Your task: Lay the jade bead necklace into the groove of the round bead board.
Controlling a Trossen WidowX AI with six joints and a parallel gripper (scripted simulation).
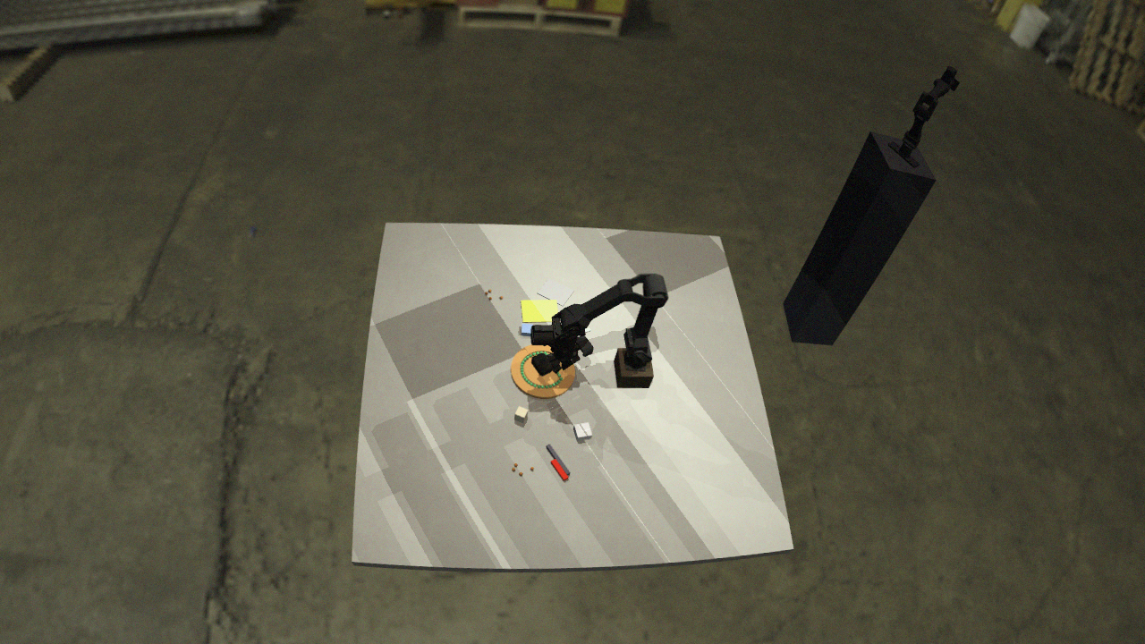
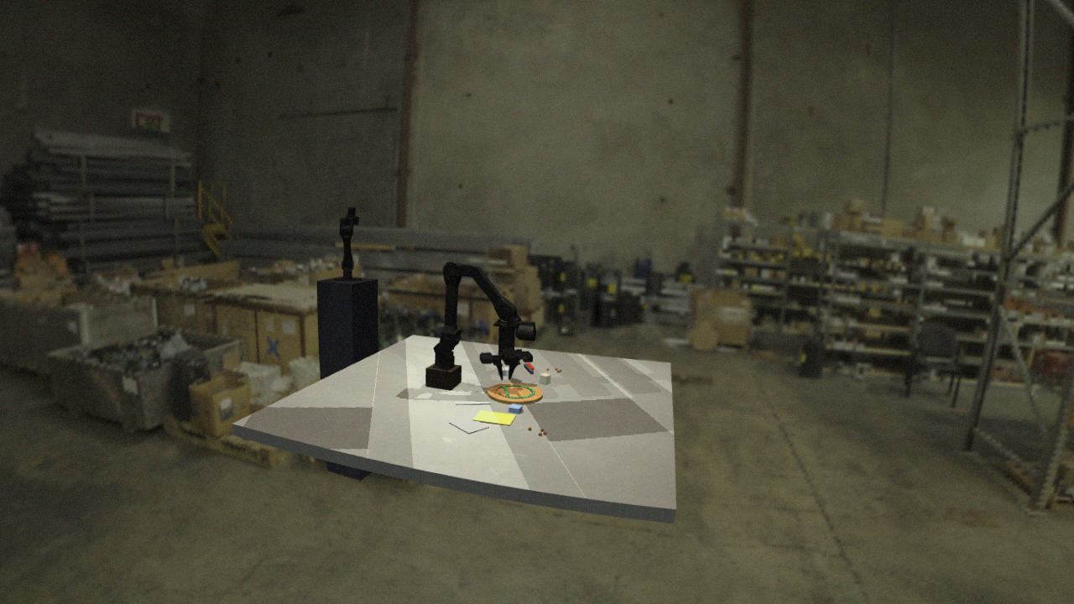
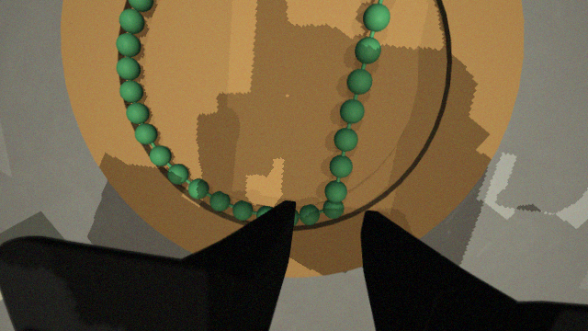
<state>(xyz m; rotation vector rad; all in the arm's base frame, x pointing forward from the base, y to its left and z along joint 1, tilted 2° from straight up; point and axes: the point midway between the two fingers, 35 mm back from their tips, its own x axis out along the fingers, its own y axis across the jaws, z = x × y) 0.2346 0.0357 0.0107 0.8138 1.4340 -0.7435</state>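
The blue block lies 170 mm to the right of my gripper tip, 100 mm ahead of it and 40 mm below it. From my gripper tip the other things lie so: yellow pad (260 mm to the right, 60 mm ahead, 40 mm below); white strip (170 mm to the right, 50 mm behind, 40 mm below); cream cube (150 mm to the left, 110 mm ahead, 30 mm below).
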